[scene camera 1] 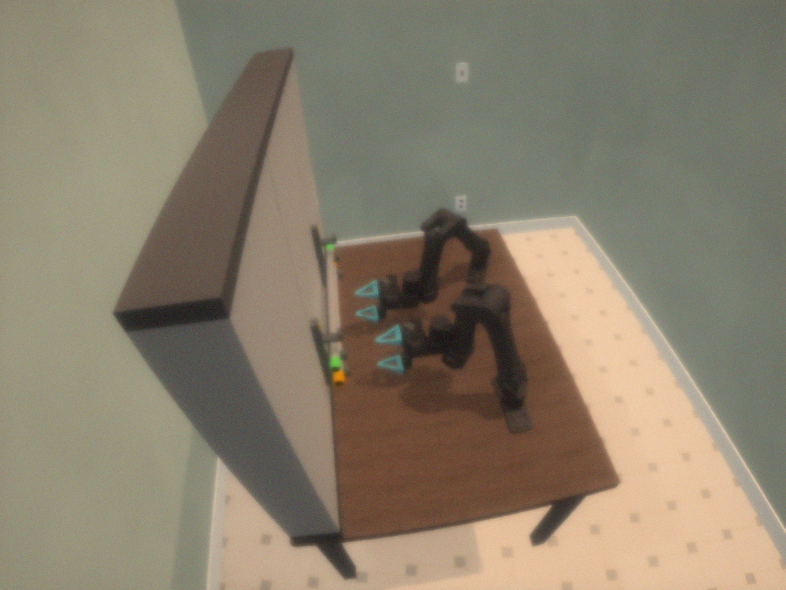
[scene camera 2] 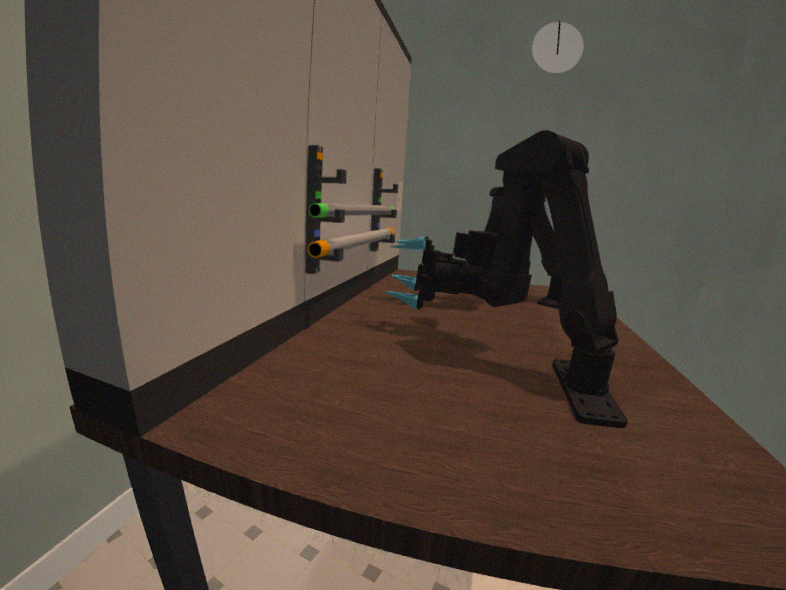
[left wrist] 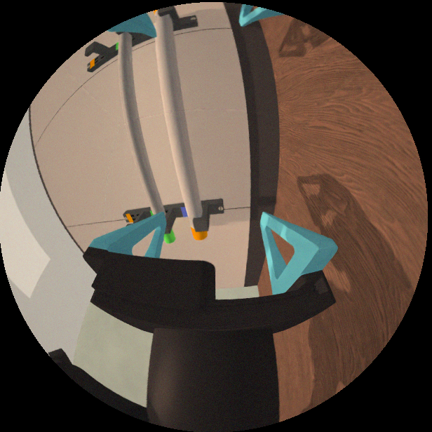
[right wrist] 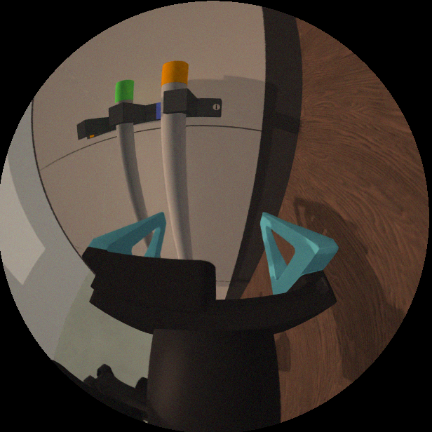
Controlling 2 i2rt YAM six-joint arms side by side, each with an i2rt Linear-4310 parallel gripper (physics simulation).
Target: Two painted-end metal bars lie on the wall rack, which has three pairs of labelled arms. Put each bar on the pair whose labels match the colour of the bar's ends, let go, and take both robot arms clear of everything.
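The wall rack has orange labels at the top, green in the middle and blue at the bottom. The green-ended bar lies on the middle, green-labelled pair. The orange-ended bar lies on the lowest, blue-labelled pair. The top, orange-labelled pair holds no bar. My left gripper and my right gripper are both open and empty, in front of the rack, apart from both bars.
The rack is fixed to an upright panel along the edge of the brown table. The two arms stand close side by side, and the right gripper's fingers show at the top of the left wrist view.
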